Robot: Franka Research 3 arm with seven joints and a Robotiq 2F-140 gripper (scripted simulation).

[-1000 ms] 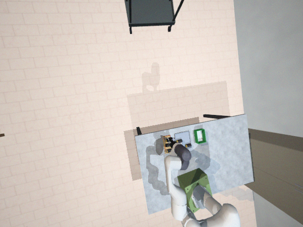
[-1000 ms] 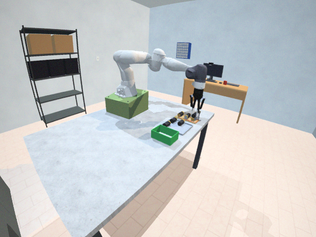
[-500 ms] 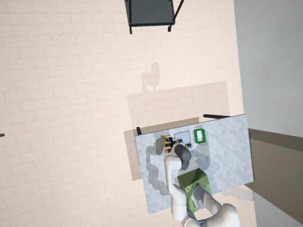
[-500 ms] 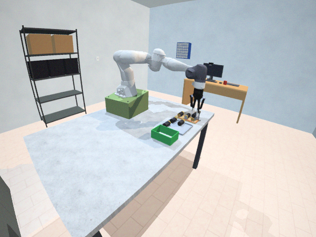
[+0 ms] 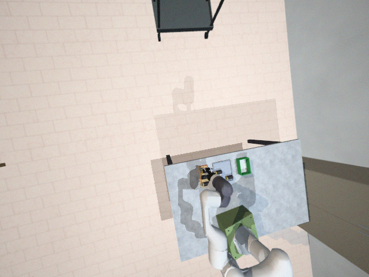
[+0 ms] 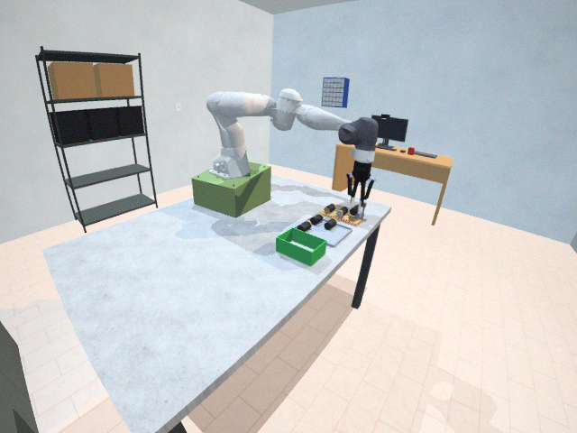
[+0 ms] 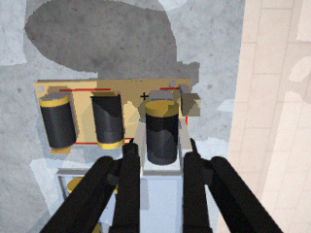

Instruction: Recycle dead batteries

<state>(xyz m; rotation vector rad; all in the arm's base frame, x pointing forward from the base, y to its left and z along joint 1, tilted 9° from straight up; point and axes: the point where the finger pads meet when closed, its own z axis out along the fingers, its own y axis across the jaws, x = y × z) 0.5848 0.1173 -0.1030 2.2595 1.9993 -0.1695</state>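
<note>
My hand is 4 cm to the right of the post, 4 cm above it and 3 cm short of it. From my hand the other things lie so: grey tray: 18 cm to the right, 9 cm behind, 8 cm below; then green recycling box: 38 cm to the right, 9 cm behind, 7 cm below.
</note>
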